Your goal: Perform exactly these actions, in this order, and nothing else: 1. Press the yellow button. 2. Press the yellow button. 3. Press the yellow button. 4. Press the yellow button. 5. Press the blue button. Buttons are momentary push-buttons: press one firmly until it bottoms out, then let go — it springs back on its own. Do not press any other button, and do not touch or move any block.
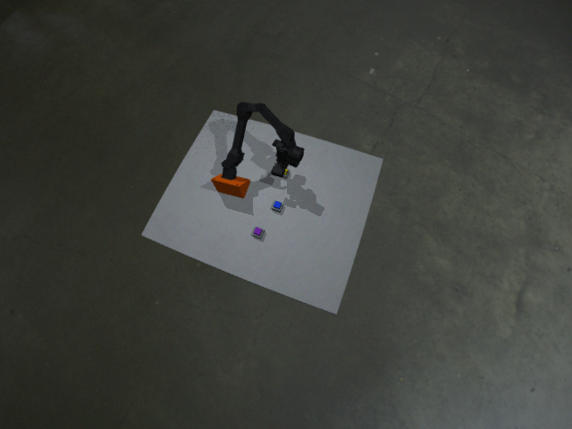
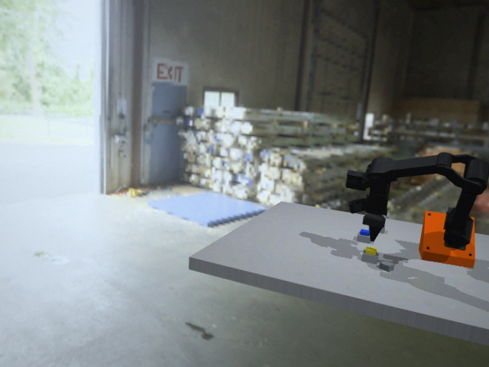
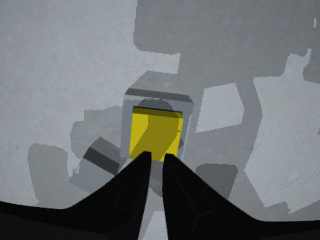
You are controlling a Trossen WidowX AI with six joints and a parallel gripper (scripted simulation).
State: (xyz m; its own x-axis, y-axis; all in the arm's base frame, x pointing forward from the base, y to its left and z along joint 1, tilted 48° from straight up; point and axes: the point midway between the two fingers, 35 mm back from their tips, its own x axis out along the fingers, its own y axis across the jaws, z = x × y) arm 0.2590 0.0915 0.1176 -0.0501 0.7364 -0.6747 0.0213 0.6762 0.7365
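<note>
My gripper tip is now 30 mm above the yellow button. Also, from my gripper tip: small grey block (50 mm behind, 50 mm to the left, 60 mm below); then blue button (30 mm ahead, 200 mm to the right, 30 mm below); then purple button (10 mm behind, 360 mm to the right, 30 mm below).
</note>
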